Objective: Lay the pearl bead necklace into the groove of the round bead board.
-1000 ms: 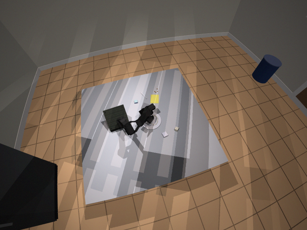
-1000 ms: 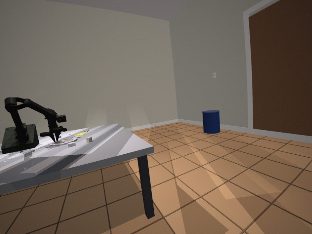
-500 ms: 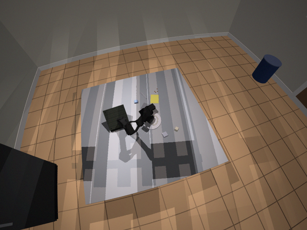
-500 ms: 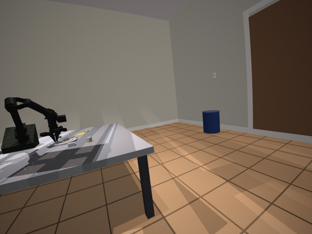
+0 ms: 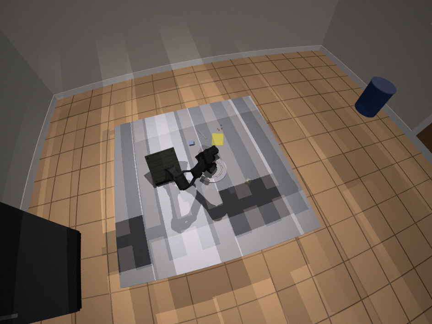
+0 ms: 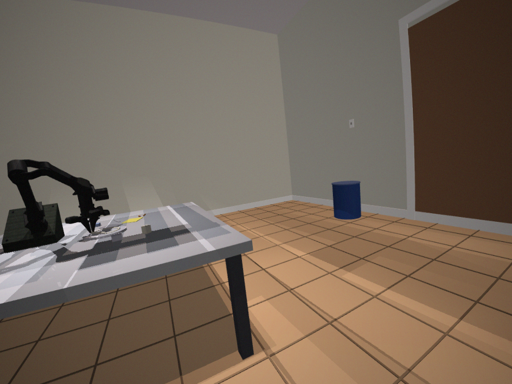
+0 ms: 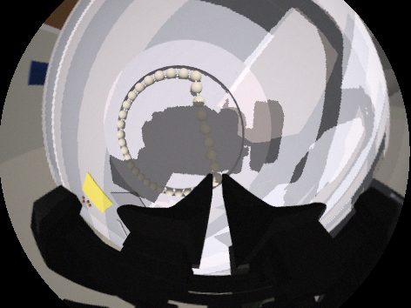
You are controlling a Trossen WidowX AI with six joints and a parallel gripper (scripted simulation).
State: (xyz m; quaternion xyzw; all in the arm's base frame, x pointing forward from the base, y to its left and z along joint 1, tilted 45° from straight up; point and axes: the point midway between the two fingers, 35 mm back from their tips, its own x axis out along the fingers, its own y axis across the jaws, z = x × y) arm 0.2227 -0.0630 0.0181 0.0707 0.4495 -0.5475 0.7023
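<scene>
Now: gripper tip 60 mm short of the round bead board and 10 mm above it. Round my gripper tip: grey card: 70 mm ahead, 180 mm to the left, 20 mm below; blue block: 20 mm behind, 280 mm to the left, 10 mm below; white block: 130 mm ahead, 200 mm to the right, 10 mm below.
</scene>
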